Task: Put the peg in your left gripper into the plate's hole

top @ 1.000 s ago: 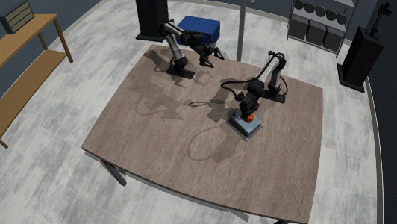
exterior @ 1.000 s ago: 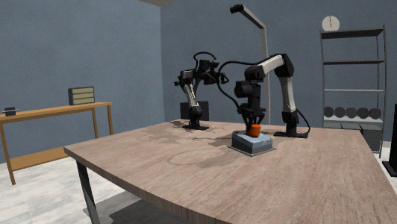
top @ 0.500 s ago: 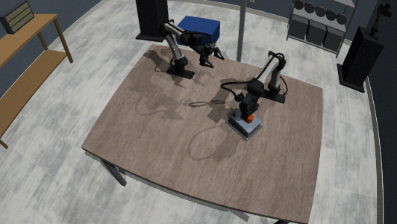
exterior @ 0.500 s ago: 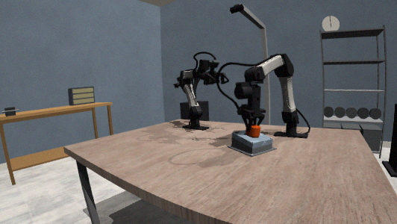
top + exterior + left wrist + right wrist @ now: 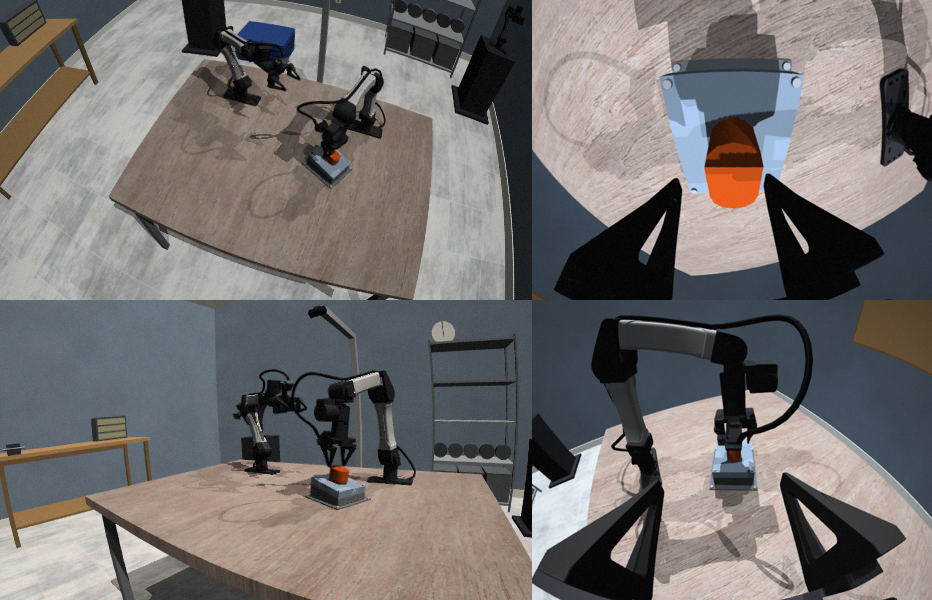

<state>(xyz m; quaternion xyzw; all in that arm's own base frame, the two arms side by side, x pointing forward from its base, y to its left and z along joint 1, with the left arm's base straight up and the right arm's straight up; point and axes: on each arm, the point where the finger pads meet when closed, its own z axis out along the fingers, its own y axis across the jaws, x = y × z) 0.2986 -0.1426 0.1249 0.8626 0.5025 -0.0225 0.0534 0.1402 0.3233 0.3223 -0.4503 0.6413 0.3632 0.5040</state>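
Observation:
My left hand is 1 cm past the orange peg and 5 cm above it. Round my left hand: raised plate (1 cm behind, 8 cm below).

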